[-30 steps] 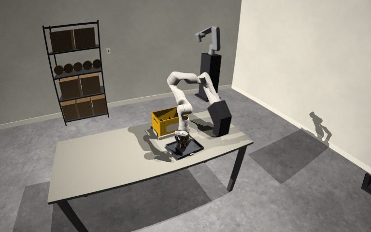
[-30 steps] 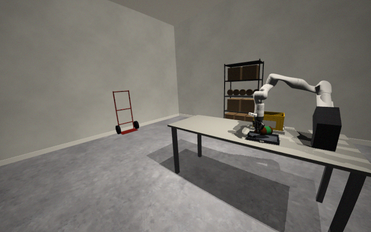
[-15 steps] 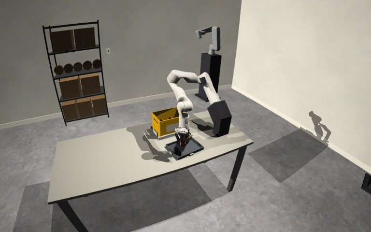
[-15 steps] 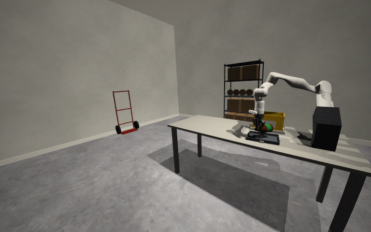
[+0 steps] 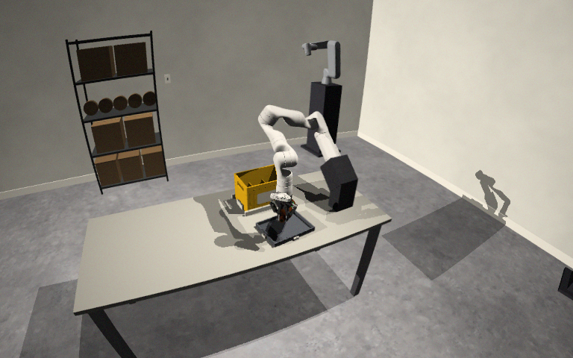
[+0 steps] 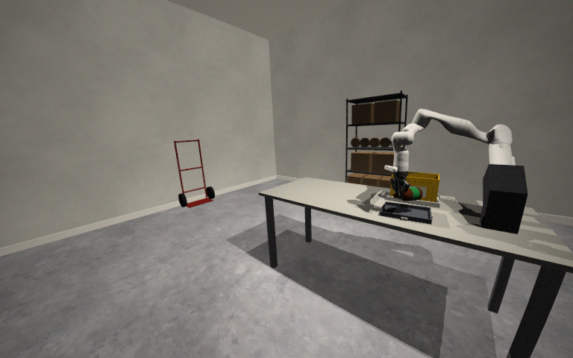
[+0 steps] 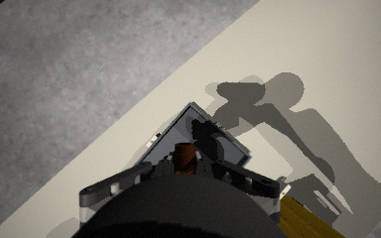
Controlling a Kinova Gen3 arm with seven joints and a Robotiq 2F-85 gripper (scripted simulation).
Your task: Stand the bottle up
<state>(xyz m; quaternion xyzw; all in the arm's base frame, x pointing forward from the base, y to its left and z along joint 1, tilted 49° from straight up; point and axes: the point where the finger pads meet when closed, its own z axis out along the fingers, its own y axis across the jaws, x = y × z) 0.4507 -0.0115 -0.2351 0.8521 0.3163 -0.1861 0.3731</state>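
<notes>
Now: the bottle 4 cm behind my hand and 3 cm to the right of it. Also, from my hand: yellow crate: 7 cm behind, 33 cm to the right, 4 cm below; then tray: 4 cm behind, 4 cm to the right, 11 cm below.
</notes>
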